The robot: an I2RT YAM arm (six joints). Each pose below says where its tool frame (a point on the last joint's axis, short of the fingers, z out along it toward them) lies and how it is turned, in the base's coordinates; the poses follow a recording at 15 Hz.
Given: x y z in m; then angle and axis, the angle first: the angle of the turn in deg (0 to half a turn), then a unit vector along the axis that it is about.
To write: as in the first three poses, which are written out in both.
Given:
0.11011 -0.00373 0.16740 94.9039 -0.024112 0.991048 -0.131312
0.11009 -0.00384 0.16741 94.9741 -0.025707 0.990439 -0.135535
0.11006 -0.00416 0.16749 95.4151 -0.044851 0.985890 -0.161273
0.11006 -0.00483 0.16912 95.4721 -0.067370 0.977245 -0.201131
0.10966 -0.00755 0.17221 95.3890 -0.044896 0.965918 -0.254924
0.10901 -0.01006 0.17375 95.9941 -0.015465 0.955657 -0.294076
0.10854 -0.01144 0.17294 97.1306 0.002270 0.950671 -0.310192
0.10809 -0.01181 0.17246 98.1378 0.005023 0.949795 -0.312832
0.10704 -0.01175 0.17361 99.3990 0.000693 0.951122 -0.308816
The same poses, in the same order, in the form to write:
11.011 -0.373 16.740; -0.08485 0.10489 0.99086; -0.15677 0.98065 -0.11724; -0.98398 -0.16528 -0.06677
11.009 -0.384 16.741; -0.08599 0.10736 0.99050; -0.16269 0.97932 -0.12027; -0.98292 -0.17149 -0.06674
11.006 -0.416 16.749; -0.09217 0.11216 0.98941; -0.20894 0.96934 -0.12935; -0.97357 -0.21865 -0.06591
11.006 -0.483 16.912; -0.09039 0.12810 0.98763; -0.27233 0.95072 -0.14823; -0.95795 -0.28236 -0.05105
10.966 -0.755 17.221; -0.09171 0.20636 0.97417; -0.30124 0.92671 -0.22466; -0.94913 -0.31406 -0.02283
10.901 -1.006 17.375; -0.10416 0.27615 0.95545; -0.30879 0.90422 -0.29500; -0.94541 -0.32576 -0.00891
10.854 -1.144 17.294; -0.12413 0.31022 0.94253; -0.30537 0.89183 -0.33375; -0.94411 -0.32924 -0.01597
10.809 -1.181 17.246; -0.14153 0.31513 0.93844; -0.30424 0.88825 -0.34416; -0.94202 -0.33421 -0.02984
10.704 -1.175 17.361; -0.16331 0.30544 0.93810; -0.30390 0.88906 -0.34237; -0.93860 -0.34101 -0.05237

